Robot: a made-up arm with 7 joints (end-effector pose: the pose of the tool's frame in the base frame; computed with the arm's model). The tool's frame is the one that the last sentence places.
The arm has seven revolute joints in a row. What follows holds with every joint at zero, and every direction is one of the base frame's.
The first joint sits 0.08 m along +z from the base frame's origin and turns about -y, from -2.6 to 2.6 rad.
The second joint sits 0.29 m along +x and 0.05 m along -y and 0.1 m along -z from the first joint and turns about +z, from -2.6 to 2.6 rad.
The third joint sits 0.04 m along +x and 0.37 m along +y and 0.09 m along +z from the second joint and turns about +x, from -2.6 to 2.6 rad.
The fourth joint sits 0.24 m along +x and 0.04 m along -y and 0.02 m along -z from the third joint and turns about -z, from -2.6 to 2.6 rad.
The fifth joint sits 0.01 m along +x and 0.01 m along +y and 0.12 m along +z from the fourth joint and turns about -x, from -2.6 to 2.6 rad.
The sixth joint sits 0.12 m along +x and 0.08 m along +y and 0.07 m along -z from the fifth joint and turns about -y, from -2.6 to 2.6 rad.
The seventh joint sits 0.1 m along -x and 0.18 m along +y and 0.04 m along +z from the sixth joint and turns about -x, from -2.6 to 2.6 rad.
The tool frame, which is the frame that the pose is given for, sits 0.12 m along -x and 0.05 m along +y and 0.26 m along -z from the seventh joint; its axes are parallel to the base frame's.
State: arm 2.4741 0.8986 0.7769 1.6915 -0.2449 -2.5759 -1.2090
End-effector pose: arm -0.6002 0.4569 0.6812 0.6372 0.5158 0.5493 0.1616
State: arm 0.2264 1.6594 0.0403 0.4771 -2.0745 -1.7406 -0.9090
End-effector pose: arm 0.2252 0.1427 0.5731 0.1084 -0.1424 -0.9028 -0.3911
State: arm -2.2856 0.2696 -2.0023 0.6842 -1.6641 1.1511 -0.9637
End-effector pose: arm -0.6363 0.9563 -0.1025 0.7375 0.6401 0.2144 -0.0204
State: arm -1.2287 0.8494 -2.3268 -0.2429 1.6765 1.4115 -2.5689
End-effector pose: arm 0.3998 0.3622 0.1498 0.1327 -0.5123 0.6791 0.5087
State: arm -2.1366 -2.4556 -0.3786 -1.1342 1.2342 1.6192 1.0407
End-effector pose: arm -0.1380 -0.7873 0.0450 0.3198 -0.4622 0.3094 0.7671
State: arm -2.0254 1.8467 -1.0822 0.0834 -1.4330 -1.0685 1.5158
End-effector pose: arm 0.2300 0.1027 0.1661 0.2562 0.4172 0.0095 0.8719
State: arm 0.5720 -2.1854 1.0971 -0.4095 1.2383 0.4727 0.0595
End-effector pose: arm 0.6031 -0.6854 0.0321 0.4336 -0.1693 -0.2559 -0.8472
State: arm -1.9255 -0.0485 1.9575 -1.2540 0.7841 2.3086 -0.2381
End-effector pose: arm 0.2602 0.3606 -0.5818 0.5658 -0.0733 -0.7492 -0.3365
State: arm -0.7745 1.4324 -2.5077 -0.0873 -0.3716 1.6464 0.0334
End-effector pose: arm 0.1020 0.5614 -0.2986 0.0978 0.0553 -0.6557 0.7466
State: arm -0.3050 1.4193 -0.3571 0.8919 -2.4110 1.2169 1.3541
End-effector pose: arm -0.0132 0.5220 0.4035 0.8428 0.3387 0.2495 -0.3358
